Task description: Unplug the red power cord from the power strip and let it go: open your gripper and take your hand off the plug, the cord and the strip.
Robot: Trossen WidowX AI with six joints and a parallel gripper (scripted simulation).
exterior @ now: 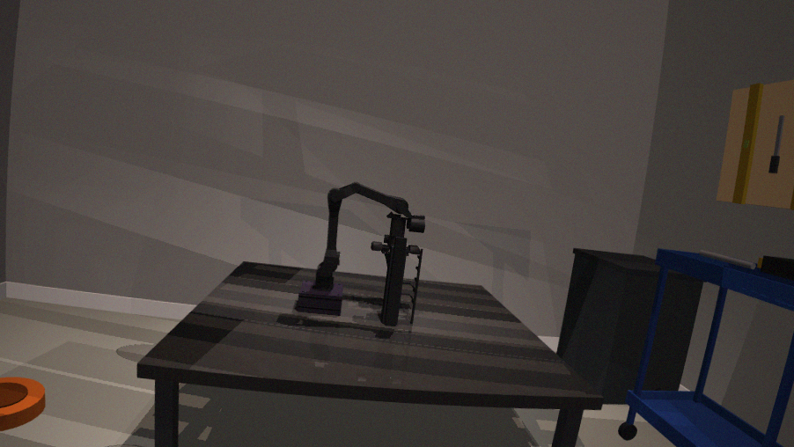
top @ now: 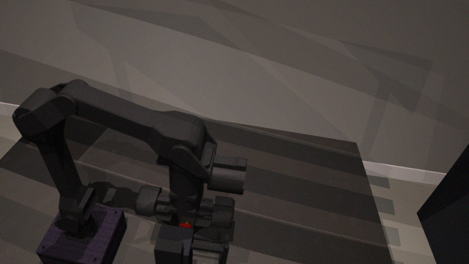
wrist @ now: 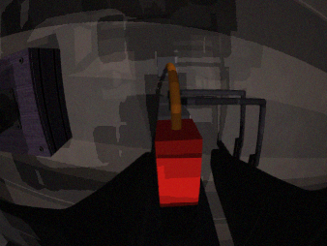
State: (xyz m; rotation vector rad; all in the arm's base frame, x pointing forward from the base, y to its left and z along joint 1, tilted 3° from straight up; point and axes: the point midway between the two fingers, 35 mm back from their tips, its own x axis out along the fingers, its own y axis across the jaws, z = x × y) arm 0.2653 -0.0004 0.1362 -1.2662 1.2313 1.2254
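My gripper tip is now 30 mm to the left of the red plug. The rest, counted from my gripper tip: black upright block: 130 mm to the right, 20 mm below.
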